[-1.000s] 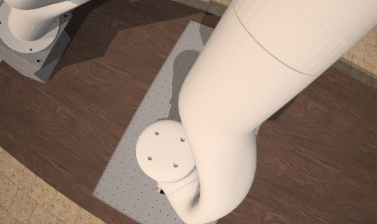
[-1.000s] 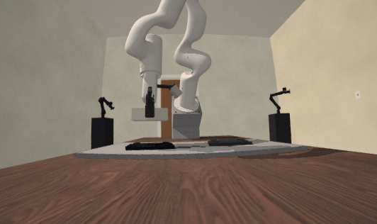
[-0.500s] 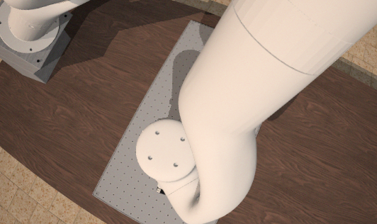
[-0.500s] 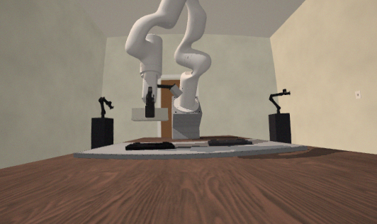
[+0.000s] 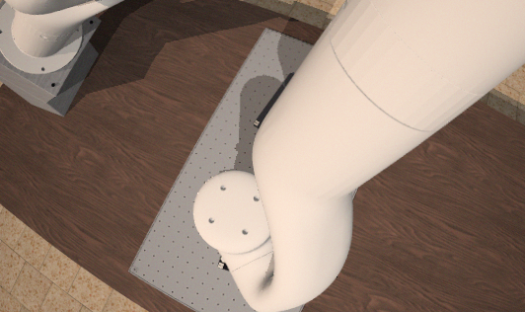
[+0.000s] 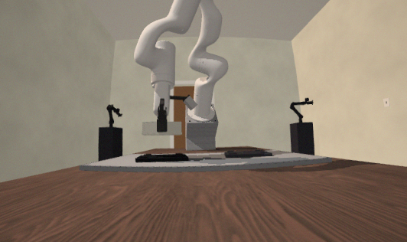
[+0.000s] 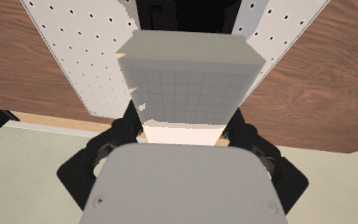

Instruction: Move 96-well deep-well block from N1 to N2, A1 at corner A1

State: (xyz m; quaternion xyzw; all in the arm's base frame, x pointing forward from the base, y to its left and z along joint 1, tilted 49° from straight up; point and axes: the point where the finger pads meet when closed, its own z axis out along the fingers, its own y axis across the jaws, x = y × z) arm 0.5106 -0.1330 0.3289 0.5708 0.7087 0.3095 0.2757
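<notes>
The black plate nest N2 lies 10 cm below my hand. Also, from my hand: plate nest N1: 29 cm to the left, 10 cm below, 9 cm behind; cream 96-well deep-well block: right at my hand.
</notes>
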